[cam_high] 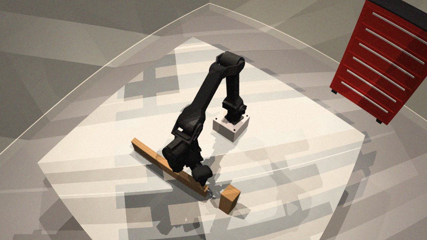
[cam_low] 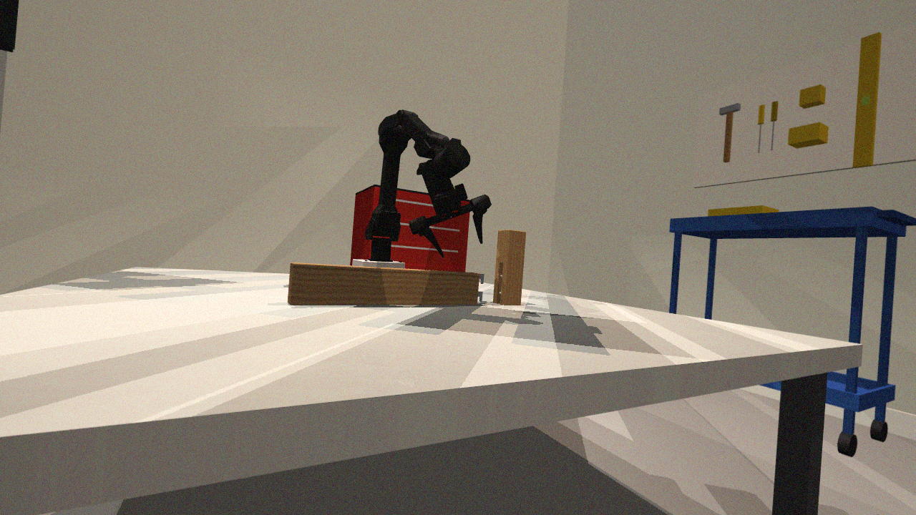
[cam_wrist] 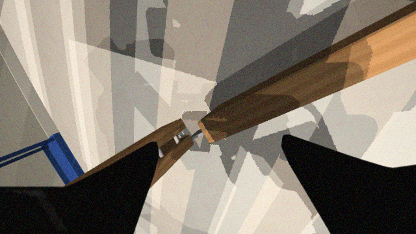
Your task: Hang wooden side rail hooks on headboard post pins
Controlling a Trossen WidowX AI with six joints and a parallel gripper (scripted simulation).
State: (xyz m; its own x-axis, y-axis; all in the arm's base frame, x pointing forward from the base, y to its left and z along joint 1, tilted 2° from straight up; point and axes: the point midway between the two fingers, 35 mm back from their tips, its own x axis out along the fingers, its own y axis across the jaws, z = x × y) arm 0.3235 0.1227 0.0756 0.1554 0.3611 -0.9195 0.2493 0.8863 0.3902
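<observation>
The headboard post is 13 cm to the left of my gripper tip, 4 cm below it and 3 cm behind it.
</observation>
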